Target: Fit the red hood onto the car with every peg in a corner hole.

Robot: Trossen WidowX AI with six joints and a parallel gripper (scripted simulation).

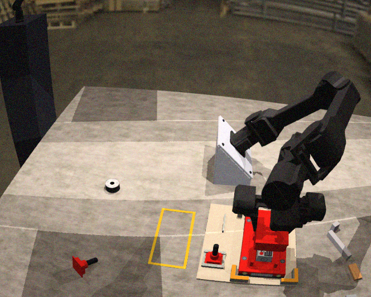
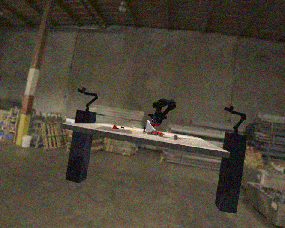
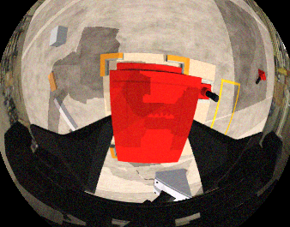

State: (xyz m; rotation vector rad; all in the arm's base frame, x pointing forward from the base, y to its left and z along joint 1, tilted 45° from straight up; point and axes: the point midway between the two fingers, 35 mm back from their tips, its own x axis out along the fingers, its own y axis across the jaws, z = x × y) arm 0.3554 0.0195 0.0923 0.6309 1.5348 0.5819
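The grey engine block lies 80 mm below my gripper tip, 10 mm to the left of it and 10 mm behind it. The rest, counted from my gripper tip: red hood: 10 mm above.
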